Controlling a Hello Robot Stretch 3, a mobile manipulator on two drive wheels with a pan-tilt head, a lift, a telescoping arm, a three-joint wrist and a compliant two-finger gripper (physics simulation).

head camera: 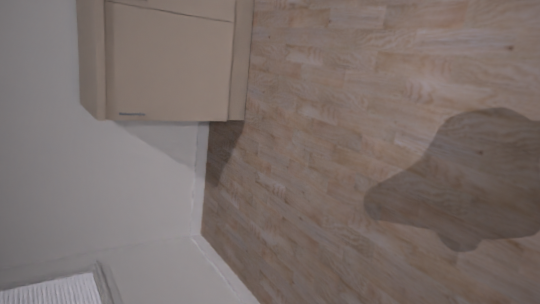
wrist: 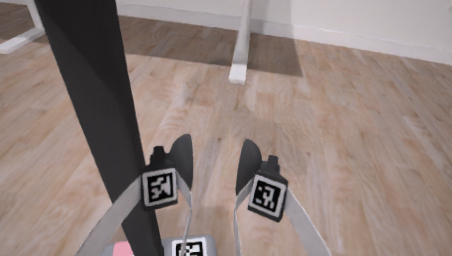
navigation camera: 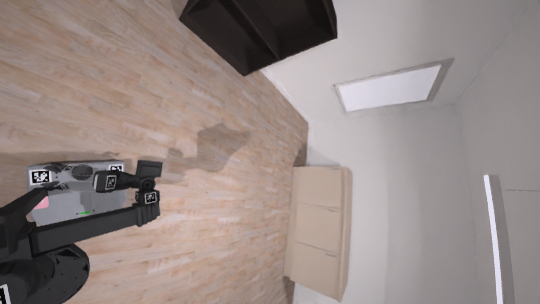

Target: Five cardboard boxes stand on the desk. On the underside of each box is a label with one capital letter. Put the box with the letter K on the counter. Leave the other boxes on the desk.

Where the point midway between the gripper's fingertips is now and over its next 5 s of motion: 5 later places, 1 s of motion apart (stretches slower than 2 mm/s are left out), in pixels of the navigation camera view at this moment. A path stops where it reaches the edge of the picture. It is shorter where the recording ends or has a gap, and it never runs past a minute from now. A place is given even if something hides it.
The gripper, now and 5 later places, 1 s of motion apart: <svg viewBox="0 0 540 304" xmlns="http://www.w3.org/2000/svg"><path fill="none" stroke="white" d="M43 175L44 189L58 201L69 204L76 205L33 216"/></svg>
